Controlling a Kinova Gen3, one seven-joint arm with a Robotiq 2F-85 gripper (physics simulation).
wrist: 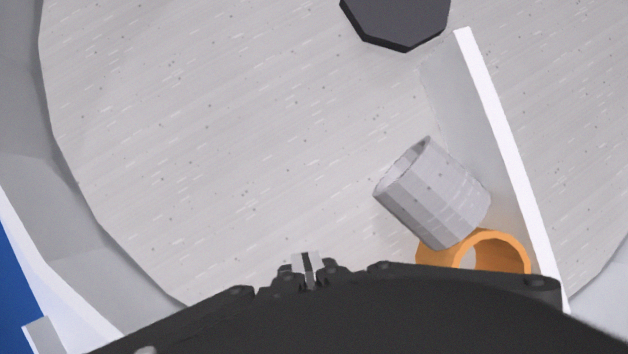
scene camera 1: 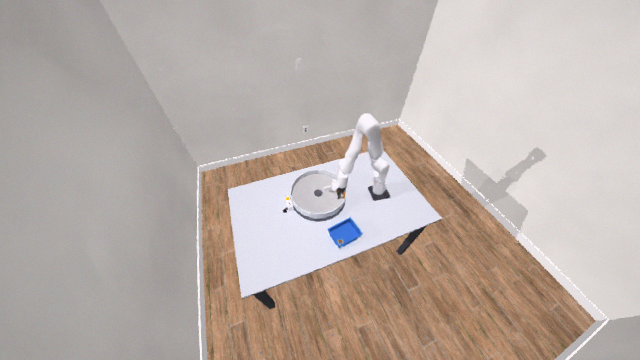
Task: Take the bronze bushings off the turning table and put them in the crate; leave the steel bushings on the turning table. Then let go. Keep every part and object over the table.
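Places are measured from the arm's base along level axes (x ahead, y left, z up), in millimetres.
Pixels of known places: gripper, fingertip midpoint: [wrist: 307,271] [scene camera 1: 338,198]; arm's base, link origin: [scene camera 1: 378,190].
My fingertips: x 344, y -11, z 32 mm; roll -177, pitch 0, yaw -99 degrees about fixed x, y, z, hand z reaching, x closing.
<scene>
Ahead of a thing's pixels: the offset from my fingertips to its middle. "*": to the spot under its first point.
My gripper [scene camera 1: 341,196] [wrist: 307,271] is shut and empty over the right part of the turning table @(127 mm ahead, 93 mm right, 2 mm down) [scene camera 1: 307,200] [wrist: 200,125]. In the wrist view a grey steel bushing @(20 mm ahead, 67 mm right, 18 mm up) [wrist: 432,195] lies on its side, near the white bar. An orange bronze bushing @(20 mm back, 74 mm right, 18 mm up) [wrist: 492,250] lies right against it, between it and the bar, partly hidden by the gripper's body. Both are to the right of the fingertips. The blue crate @(61 mm ahead, 265 mm left, 29 mm down) [scene camera 1: 346,231] [wrist: 17,295] stands in front of the turning table, with a small bronze-coloured part @(118 mm ahead, 321 mm left, 30 mm down) [scene camera 1: 340,241] in its front left corner.
A white bar @(* 35 mm ahead, 97 mm right, 42 mm up) [wrist: 505,135] stands across the turning table, which has a raised rim @(* 182 mm ahead, 113 mm left, 0 mm up) [scene camera 1: 320,217] and a dark centre hub @(127 mm ahead, 93 mm right, 3 mm up) [scene camera 1: 318,193] [wrist: 400,20]. A small white device with a yellow top @(* 364 mm ahead, 110 mm right, 3 mm up) [scene camera 1: 287,199] stands left of the rim. The arm's base [scene camera 1: 379,193] is at the right.
</scene>
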